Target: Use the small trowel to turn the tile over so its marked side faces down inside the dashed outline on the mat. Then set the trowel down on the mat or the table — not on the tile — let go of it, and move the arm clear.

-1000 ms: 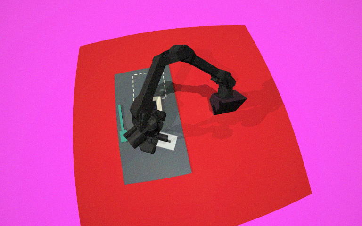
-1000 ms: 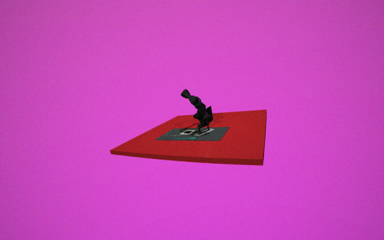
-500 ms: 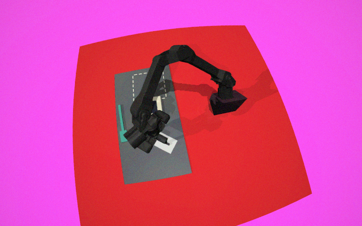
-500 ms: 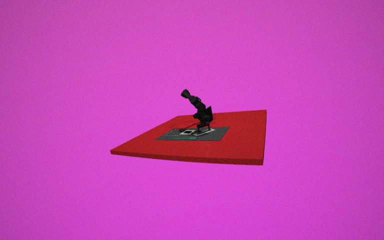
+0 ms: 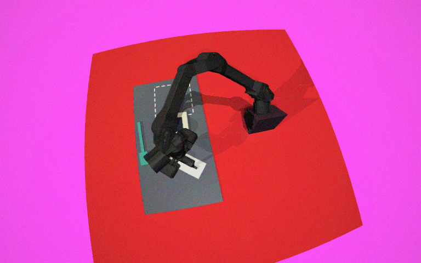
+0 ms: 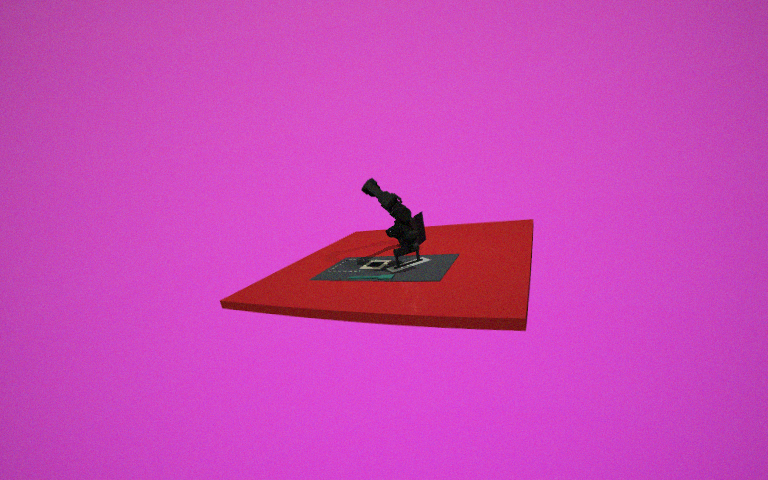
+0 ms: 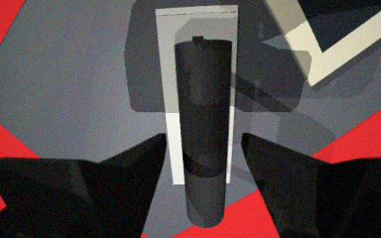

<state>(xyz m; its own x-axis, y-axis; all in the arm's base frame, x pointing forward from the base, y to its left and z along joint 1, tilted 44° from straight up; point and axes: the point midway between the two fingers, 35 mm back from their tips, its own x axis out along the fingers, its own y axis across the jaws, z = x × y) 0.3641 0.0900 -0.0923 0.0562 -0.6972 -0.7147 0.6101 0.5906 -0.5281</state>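
Now: the grey mat 4 cm ahead of my gripper tip, 11 cm to the right of it and 8 cm below it. Round my gripper tip: teal trowel 17 cm ahead, 8 cm to the right, 6 cm below; tile 1 cm ahead, 17 cm to the right, 6 cm below.
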